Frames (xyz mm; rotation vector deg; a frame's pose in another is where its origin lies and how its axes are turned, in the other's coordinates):
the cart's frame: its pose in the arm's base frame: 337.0 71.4 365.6 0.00 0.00 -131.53
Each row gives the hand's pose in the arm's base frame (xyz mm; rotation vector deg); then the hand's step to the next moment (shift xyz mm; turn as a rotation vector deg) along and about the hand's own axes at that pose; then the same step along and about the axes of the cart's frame.
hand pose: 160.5 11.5 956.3 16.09 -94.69 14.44
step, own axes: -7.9 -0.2 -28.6 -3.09 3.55 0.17
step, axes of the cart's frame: -25.4 14.5 -5.0 -1.86 -3.03 -3.09
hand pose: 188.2 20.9 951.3 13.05 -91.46 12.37
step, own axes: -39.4 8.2 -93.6 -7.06 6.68 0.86
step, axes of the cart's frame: -84.7 43.8 -35.9 -3.08 -5.98 -7.07
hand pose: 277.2 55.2 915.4 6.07 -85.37 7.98
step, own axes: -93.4 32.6 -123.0 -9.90 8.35 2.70
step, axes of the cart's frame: -108.8 49.2 -103.3 -2.52 -8.54 -9.78
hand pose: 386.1 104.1 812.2 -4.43 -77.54 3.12
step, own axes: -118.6 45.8 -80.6 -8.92 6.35 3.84
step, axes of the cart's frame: -60.7 17.7 -136.6 -0.51 -7.98 -8.41
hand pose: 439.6 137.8 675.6 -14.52 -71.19 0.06
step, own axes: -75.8 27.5 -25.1 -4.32 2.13 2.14
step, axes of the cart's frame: -10.3 -5.7 -83.6 0.66 -3.58 -3.81
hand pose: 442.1 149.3 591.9 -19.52 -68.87 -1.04
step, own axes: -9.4 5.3 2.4 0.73 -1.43 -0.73
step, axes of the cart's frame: 0.0 -6.2 -9.2 0.64 1.44 0.79
